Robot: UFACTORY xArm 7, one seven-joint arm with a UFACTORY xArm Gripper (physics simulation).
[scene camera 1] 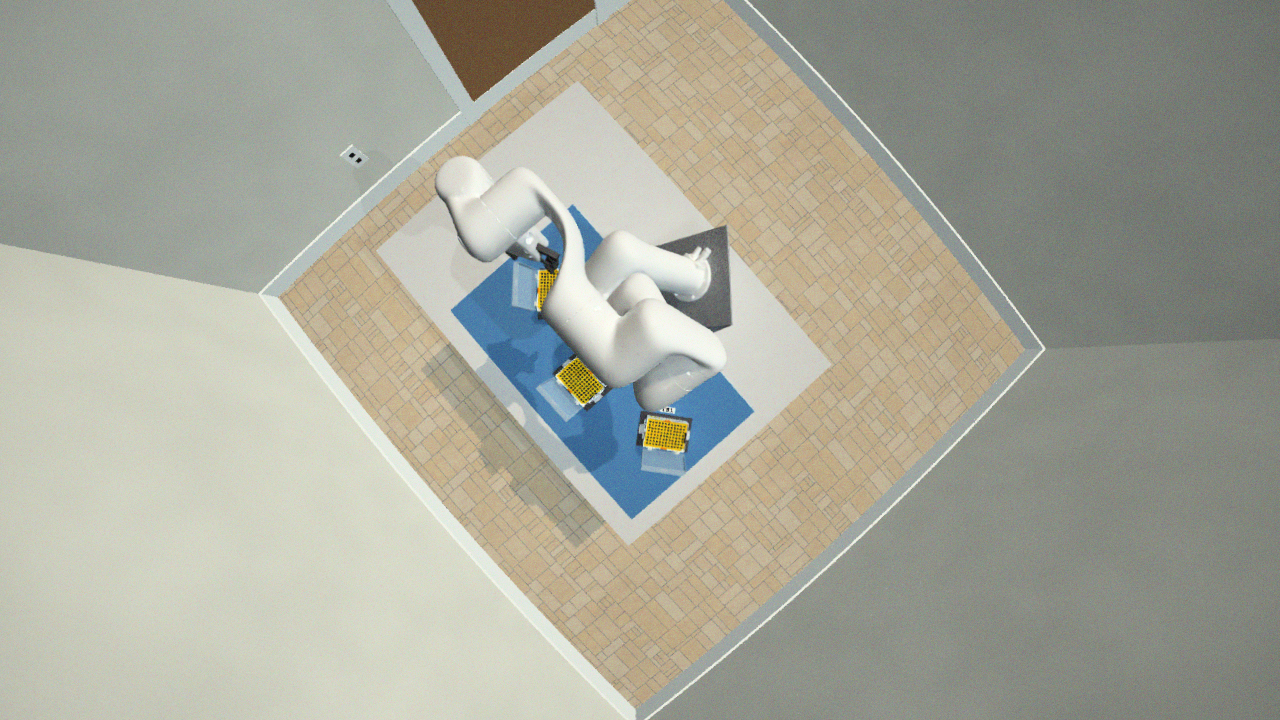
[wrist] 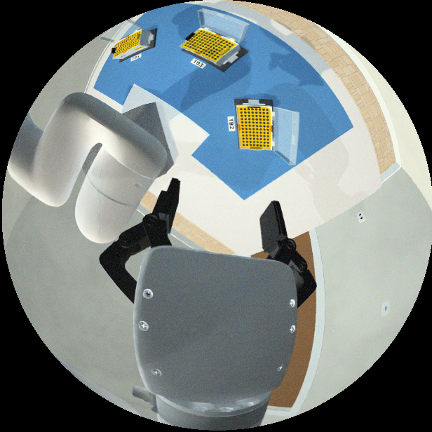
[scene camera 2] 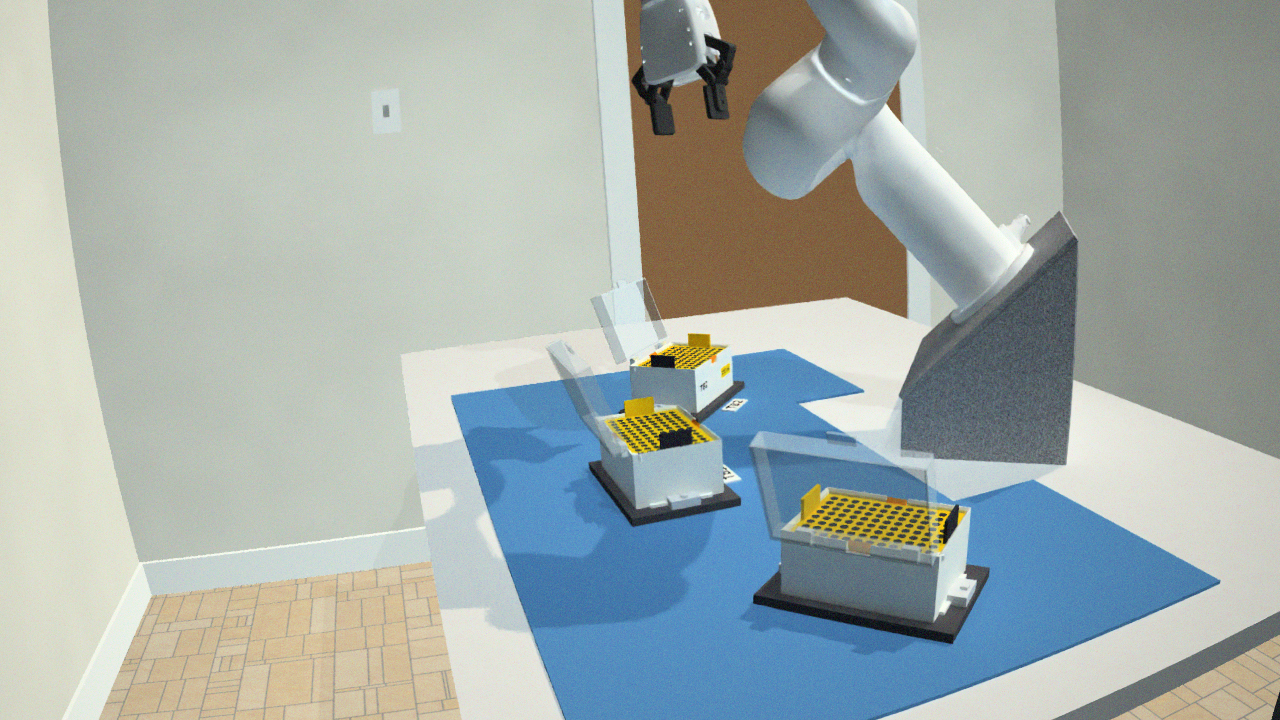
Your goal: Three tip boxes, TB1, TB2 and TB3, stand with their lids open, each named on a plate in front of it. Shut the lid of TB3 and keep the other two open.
Path:
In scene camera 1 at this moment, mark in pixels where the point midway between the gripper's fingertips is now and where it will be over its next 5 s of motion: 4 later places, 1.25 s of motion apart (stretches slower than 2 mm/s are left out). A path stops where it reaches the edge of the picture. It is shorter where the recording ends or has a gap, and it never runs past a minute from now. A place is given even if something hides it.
My gripper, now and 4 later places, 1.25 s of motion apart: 536,260; 549,388; 547,482; 575,442; 587,440

